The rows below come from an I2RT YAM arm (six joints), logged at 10 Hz.
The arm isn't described. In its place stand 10 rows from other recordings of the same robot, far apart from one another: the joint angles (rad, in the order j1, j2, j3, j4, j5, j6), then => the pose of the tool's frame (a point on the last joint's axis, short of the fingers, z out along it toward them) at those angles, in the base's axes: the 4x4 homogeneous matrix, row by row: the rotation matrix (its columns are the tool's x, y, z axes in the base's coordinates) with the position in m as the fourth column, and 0 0 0 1 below.
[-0.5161, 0.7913, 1.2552, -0.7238, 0.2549, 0.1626] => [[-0.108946 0.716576 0.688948 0.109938], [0.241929 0.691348 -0.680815 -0.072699], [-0.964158 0.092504 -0.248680 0.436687], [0 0 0 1]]
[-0.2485, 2.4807, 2.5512, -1.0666, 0.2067, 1.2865] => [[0.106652 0.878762 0.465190 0.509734], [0.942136 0.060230 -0.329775 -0.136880], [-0.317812 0.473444 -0.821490 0.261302], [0 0 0 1]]
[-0.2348, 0.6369, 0.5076, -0.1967, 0.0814, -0.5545] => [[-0.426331 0.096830 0.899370 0.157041], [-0.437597 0.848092 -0.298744 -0.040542], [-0.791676 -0.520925 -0.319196 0.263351], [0 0 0 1]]
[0.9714, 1.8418, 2.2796, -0.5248, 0.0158, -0.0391] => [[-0.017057 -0.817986 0.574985 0.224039], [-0.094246 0.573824 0.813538 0.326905], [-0.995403 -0.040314 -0.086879 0.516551], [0 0 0 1]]
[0.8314, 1.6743, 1.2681, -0.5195, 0.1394, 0.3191] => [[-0.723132 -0.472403 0.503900 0.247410], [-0.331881 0.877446 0.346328 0.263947], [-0.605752 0.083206 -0.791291 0.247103], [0 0 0 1]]
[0.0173, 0.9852, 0.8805, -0.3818, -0.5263, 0.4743] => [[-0.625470 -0.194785 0.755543 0.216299], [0.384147 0.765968 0.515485 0.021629], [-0.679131 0.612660 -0.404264 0.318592], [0 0 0 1]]
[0.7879, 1.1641, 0.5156, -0.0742, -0.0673, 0.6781] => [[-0.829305 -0.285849 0.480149 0.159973], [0.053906 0.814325 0.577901 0.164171], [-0.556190 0.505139 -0.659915 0.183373], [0 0 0 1]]
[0.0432, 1.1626, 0.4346, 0.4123, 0.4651, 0.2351] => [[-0.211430 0.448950 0.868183 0.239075], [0.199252 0.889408 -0.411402 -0.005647], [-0.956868 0.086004 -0.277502 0.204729], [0 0 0 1]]
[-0.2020, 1.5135, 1.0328, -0.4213, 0.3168, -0.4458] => [[-0.857292 0.011339 0.514706 0.308053], [-0.242659 0.872839 -0.423401 -0.074407], [-0.454056 -0.487877 -0.745526 0.232382], [0 0 0 1]]
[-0.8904, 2.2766, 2.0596, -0.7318, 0.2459, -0.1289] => [[-0.615423 0.770453 0.166302 0.311997], [0.562241 0.576983 -0.592432 -0.399282], [-0.552394 -0.271095 -0.788269 0.232070], [0 0 0 1]]
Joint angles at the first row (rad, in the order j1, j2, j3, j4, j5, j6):
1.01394, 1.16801, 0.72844, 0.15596, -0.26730, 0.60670
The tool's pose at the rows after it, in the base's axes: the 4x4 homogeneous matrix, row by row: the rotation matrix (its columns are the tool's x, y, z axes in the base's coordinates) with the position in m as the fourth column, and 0 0 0 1 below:
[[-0.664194 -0.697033 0.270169 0.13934], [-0.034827 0.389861 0.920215 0.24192], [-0.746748 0.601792 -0.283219 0.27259], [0 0 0 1]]
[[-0.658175 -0.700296 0.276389 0.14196], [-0.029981 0.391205 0.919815 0.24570], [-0.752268 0.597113 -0.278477 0.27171], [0 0 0 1]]
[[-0.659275 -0.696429 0.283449 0.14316], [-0.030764 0.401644 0.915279 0.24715], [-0.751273 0.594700 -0.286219 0.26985], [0 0 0 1]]
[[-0.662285 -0.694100 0.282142 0.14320], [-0.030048 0.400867 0.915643 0.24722], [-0.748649 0.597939 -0.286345 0.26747], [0 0 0 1]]
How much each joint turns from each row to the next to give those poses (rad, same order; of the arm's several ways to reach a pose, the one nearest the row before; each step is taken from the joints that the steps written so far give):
0.00171, 0.05372, 0.02424, 0.01580, 0.00902, -0.00648
-0.00015, 0.02069, 0.00740, 0.01884, 0.00553, -0.00426
0.00017, 0.01002, 0.00233, 0.00002, 0.00882, -0.00078
-0.00017, 0.00311, -0.00760, 0.01046, -0.00150, 0.00383

